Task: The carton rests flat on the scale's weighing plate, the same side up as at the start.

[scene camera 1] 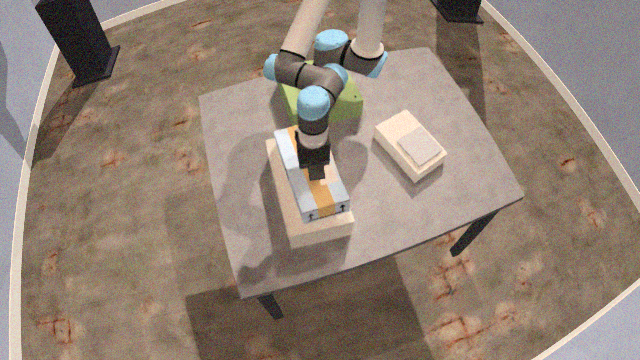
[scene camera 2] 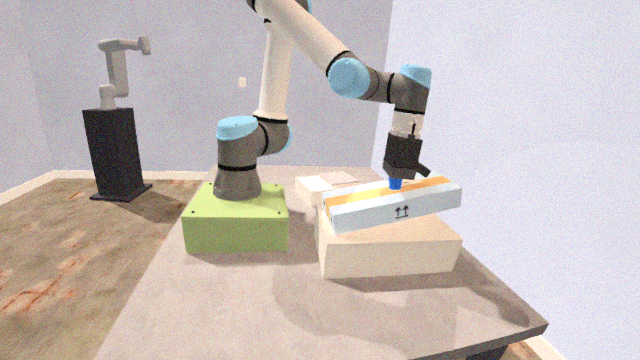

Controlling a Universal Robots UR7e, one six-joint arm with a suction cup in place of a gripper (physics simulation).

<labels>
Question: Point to a cream block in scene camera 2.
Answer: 426,244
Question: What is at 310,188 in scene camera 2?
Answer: A scale.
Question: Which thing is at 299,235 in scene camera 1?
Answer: A cream block.
</labels>
